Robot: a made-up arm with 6 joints. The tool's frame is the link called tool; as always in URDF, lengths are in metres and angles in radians. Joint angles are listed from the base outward.
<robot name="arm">
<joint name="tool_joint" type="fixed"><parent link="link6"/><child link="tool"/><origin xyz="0 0 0"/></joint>
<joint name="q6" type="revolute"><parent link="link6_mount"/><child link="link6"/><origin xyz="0.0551 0.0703 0" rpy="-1.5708 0 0"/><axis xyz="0 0 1"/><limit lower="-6.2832" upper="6.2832"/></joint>
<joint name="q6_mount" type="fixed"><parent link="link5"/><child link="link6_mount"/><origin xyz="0.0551 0.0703 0"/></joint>
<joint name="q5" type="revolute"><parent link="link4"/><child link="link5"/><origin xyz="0 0 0" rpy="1.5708 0 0"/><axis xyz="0 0 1"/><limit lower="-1.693" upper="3.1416"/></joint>
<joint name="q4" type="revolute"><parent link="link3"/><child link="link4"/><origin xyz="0.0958 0.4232 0" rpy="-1.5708 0 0"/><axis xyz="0 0 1"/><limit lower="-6.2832" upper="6.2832"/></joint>
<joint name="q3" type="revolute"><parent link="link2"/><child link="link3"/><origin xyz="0.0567 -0.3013 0"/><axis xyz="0 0 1"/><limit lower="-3.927" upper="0.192"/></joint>
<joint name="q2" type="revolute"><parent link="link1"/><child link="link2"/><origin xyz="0 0 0" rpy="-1.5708 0 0"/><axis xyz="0 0 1"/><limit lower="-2.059" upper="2.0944"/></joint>
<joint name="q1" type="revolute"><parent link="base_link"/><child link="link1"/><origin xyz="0 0 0.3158"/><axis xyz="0 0 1"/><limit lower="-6.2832" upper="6.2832"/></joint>
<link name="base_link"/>
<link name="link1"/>
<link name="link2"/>
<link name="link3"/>
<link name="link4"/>
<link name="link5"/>
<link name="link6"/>
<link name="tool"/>
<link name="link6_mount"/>
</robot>
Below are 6 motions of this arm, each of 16 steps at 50 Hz.
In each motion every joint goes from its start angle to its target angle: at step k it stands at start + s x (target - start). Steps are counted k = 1, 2, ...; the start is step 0. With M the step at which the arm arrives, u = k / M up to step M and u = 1 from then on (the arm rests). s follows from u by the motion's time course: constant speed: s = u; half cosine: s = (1 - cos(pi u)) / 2; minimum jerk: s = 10 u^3 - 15 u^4 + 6 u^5.
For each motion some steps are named. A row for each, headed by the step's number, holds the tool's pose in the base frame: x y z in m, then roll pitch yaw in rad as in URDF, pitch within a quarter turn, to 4 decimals.
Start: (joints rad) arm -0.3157 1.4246 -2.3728 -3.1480 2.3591 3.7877
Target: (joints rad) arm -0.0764 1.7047 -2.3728 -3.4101 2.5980 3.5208
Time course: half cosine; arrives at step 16
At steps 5, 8, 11, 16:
5: 0.7563 -0.1915 0.2468 0.1283 0.1013 -2.7660
8: 0.7514 -0.1250 0.1917 0.1557 0.0728 -2.7171
11: 0.7363 -0.0601 0.1379 0.1787 0.0505 -2.6619
16: 0.7169 -0.0104 0.0960 0.1929 0.0369 -2.6136

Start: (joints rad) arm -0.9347 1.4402 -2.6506 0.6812 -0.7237 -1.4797
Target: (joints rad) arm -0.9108 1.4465 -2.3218 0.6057 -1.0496 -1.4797
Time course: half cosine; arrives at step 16
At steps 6, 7, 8, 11, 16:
6: 0.3950 -0.7081 0.3140 1.2928 -0.6664 0.3404
7: 0.3948 -0.7035 0.3017 1.2957 -0.6501 0.3277
8: 0.3944 -0.6984 0.2891 1.2981 -0.6328 0.3155
11: 0.3925 -0.6819 0.2541 1.3015 -0.5820 0.2866
16: 0.3900 -0.6667 0.2272 1.3013 -0.5403 0.2693

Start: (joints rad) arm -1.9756 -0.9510 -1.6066 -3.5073 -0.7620 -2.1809
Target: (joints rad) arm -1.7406 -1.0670 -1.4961 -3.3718 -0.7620 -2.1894
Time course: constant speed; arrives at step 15
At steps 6, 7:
6: -0.0775 -0.0642 0.8620 -1.2291 -0.7583 2.3710
7: -0.0747 -0.0646 0.8602 -1.2314 -0.7542 2.3957

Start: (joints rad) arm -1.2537 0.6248 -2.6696 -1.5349 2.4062 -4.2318
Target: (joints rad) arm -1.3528 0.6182 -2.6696 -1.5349 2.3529 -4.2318
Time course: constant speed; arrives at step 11
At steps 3, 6, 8, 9, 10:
3: -0.0167 -0.5606 0.7881 -2.0622 -0.7131 1.4440
6: -0.0319 -0.5614 0.7902 -2.0554 -0.7083 1.4254
8: -0.0420 -0.5617 0.7916 -2.0508 -0.7051 1.4130
9: -0.0470 -0.5618 0.7923 -2.0485 -0.7035 1.4068
10: -0.0521 -0.5619 0.7930 -2.0462 -0.7020 1.4006

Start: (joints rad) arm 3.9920 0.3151 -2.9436 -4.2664 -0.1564 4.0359
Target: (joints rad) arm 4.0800 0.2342 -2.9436 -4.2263 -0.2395 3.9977
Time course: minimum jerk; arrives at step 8
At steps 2, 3, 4, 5, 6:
2: -0.3343 -0.2061 1.0805 0.0010 -0.5937 0.5901
3: -0.3255 -0.2026 1.0832 -0.0139 -0.5903 0.6081
4: -0.3142 -0.1977 1.0865 -0.0333 -0.5859 0.6317
5: -0.3031 -0.1925 1.0896 -0.0526 -0.5818 0.6556
6: -0.2949 -0.1883 1.0917 -0.0672 -0.5787 0.6739

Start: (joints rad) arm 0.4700 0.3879 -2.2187 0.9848 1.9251 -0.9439
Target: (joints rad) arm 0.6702 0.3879 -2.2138 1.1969 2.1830 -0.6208
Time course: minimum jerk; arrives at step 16
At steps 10, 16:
10: 0.3903 0.4729 0.7070 -2.1972 -0.6174 1.4939
16: 0.3493 0.4887 0.7121 -2.1070 -0.5548 1.5364

